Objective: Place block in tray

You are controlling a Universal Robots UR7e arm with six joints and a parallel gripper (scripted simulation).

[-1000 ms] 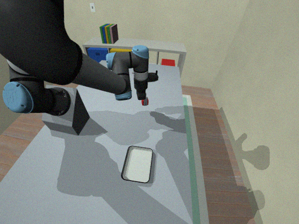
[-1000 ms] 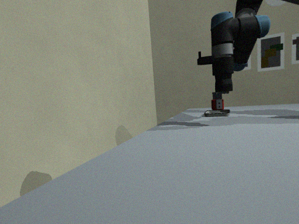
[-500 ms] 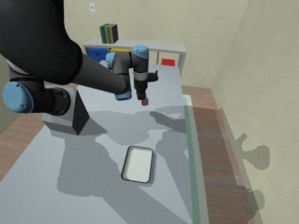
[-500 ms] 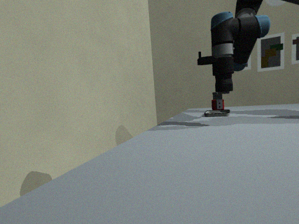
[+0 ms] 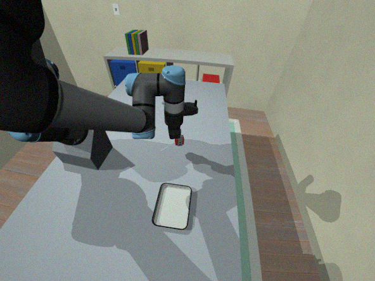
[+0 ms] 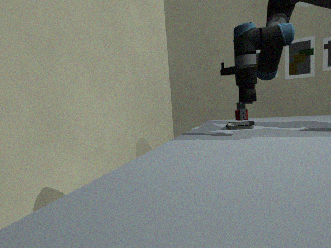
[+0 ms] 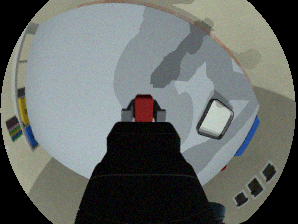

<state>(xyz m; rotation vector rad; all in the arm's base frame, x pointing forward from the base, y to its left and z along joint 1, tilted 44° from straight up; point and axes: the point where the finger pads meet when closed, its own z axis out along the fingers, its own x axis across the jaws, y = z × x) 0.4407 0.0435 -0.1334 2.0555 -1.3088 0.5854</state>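
My gripper is now 27 cm to the left of the white tray, 7 cm above it and 4 cm short of it. The rest, counted from my hand: red block (right at my hand).
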